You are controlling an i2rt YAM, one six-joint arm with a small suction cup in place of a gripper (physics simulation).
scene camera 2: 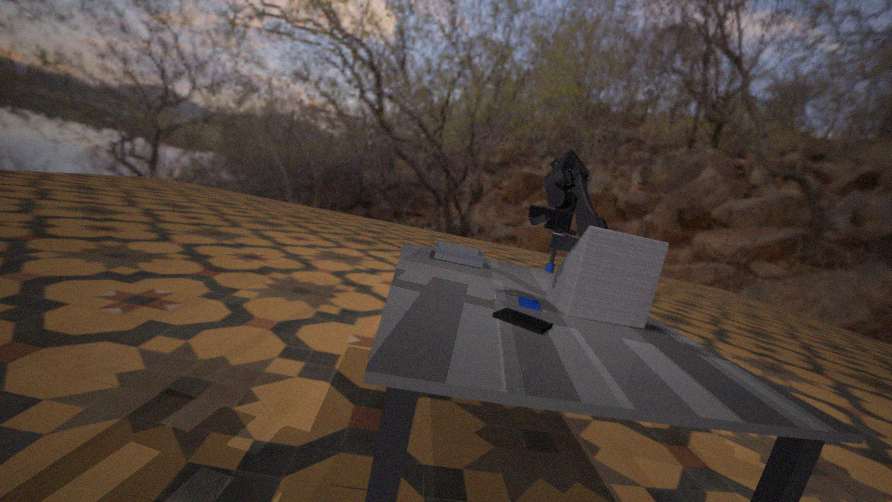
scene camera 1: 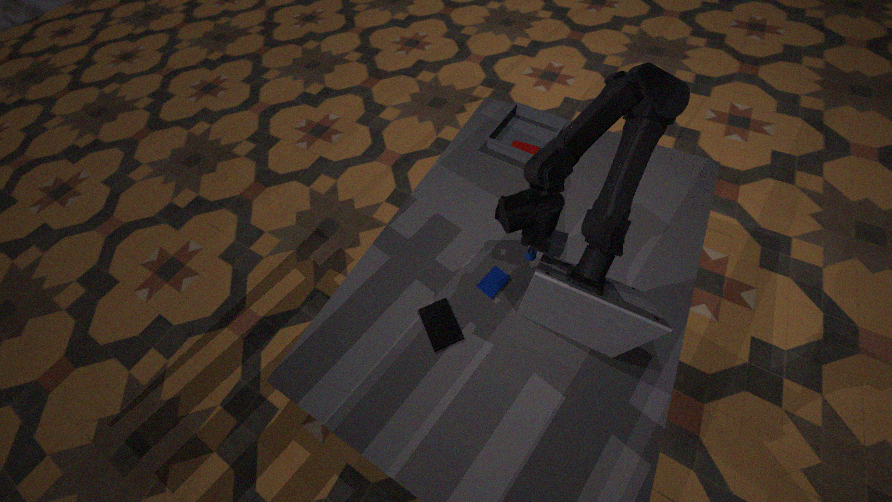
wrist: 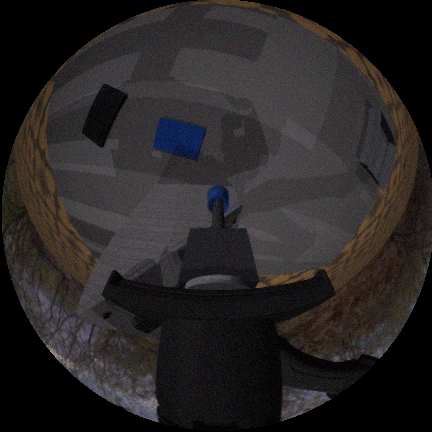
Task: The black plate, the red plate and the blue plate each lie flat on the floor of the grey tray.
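Seen in the pictures: hand, tool point: [scene camera 2: 549,271] [scene camera 1: 530,256] [wrist: 217,194]; arm's base, link origin: [scene camera 2: 601,259] [scene camera 1: 586,279] [wrist: 185,290].
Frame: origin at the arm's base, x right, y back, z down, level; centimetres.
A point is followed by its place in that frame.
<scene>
The black plate [scene camera 1: 440,324] @(x -23.9, y -27.1, z 16.6 cm) [scene camera 2: 521,320] @(x -25.8, y -28.2, z 16.6 cm) [wrist: 104,115] @(x -21.8, y -26.6, z 16.6 cm) lies flat on the table. The smaller blue plate [scene camera 1: 493,282] @(x -5.1, y -20.6, z 16.6 cm) [scene camera 2: 529,303] @(x -7.1, y -21.4, z 16.6 cm) [wrist: 179,138] @(x -4.2, y -20.5, z 16.6 cm) lies flat on the table near it, apart from it. The red plate [scene camera 1: 524,147] @(x 50.0, y -37.3, z 16.2 cm) shows in part inside the grey tray [scene camera 1: 502,149] @(x 44.3, y -43.8, z 15.5 cm) [scene camera 2: 458,252] @(x 43.4, y -40.8, z 12.9 cm) at the far end of the table; the arm hides some of it in scene camera 1, and the tray wall hides it in scene camera 2. My suction cup [scene camera 1: 530,254] [scene camera 2: 549,267] [wrist: 218,197] is open, holds nothing, and hangs above the table beside the blue plate, on the arm base's side.
A light grey block [scene camera 1: 586,312] @(x -8.5, y 2.5, z -1.9 cm) [scene camera 2: 614,277] @(x -8.6, y 0.9, z 3.8 cm) [wrist: 135,220] @(x -7.6, y -10.7, z 4.6 cm) stands on the table [scene camera 1: 349,368] @(x -46.8, y -41.6, z 17.5 cm) [scene camera 2: 474,368] @(x -54.3, y -42.5, z 17.5 cm), close to the suction cup and the arm's base. The tray stands near a table corner. Broad shadows cross the table top.
</scene>
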